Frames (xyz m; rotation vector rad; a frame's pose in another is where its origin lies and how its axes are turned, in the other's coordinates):
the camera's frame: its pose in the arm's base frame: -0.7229 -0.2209 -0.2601 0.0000 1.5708 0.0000
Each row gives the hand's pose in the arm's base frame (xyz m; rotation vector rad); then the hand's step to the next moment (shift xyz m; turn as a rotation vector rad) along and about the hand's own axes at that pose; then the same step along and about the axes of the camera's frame.
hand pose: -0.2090 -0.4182 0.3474 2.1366 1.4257 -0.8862
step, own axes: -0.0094 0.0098 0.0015 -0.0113 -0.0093 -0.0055
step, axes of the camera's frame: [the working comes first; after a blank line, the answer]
step, axes of the arm's base frame: 0.0061 -0.0109 0.0055 -0.0101 -0.0002 0.0119

-0.0055 -0.0109 0.0061 -0.0119 -0.0002 -0.0101
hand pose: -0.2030 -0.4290 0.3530 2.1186 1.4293 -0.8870
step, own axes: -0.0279 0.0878 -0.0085 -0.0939 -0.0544 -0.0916
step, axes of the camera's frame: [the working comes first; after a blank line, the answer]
step, axes of the arm's base frame: 0.0764 -0.0454 0.0259 -0.0508 0.0199 0.1311

-0.0259 -0.0454 0.0764 -0.1311 0.0199 -0.0508
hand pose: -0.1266 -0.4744 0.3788 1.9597 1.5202 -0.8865
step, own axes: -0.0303 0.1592 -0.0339 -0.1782 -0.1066 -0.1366
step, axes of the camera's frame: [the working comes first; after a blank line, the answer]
step, axes of the arm's base frame: 0.1556 -0.0346 0.0448 -0.1066 0.0115 0.2242

-0.0448 -0.0346 0.1556 -0.2242 0.0115 -0.1066
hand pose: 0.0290 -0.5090 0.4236 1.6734 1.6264 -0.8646
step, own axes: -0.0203 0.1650 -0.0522 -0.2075 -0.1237 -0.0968
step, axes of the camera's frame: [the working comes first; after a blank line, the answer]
step, axes of the arm's base frame: 0.1657 0.0263 0.0469 -0.1251 -0.0374 0.2252

-0.0469 0.0263 0.1657 -0.2252 -0.0374 -0.1251
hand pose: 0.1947 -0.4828 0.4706 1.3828 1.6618 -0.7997
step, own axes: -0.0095 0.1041 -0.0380 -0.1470 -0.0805 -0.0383
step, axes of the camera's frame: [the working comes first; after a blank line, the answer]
step, axes of the arm's base frame: 0.0955 0.0490 0.0291 -0.0759 -0.0512 0.1455

-0.0291 0.0490 0.0955 -0.1455 -0.0512 -0.0759
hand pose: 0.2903 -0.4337 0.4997 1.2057 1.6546 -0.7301
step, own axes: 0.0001 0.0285 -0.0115 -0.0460 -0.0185 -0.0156
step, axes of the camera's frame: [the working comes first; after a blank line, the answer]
step, axes of the arm's base frame: 0.0229 0.0196 0.0060 -0.0187 -0.0106 0.0473

-0.0060 0.0196 0.0229 -0.0473 -0.0106 -0.0187
